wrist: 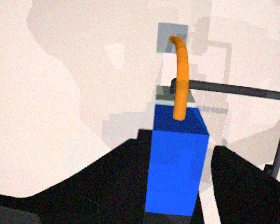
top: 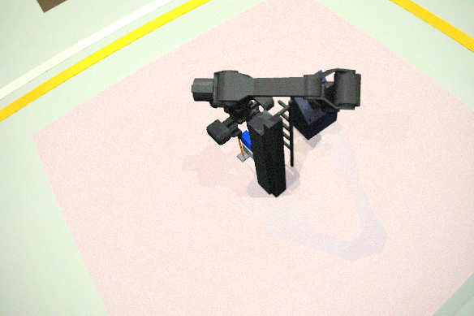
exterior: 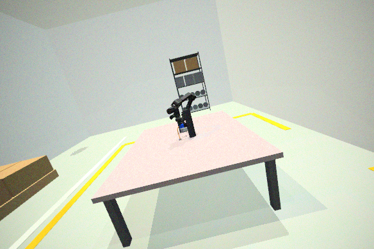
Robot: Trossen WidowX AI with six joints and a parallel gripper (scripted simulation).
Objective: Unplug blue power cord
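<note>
Right now my gripper tip is 1 cm past the blue plug, 3 cm to the right of it and 1 cm above it. The rest, counted from my gripper tip: grey plate: 4 cm to the right, 16 cm below.
</note>
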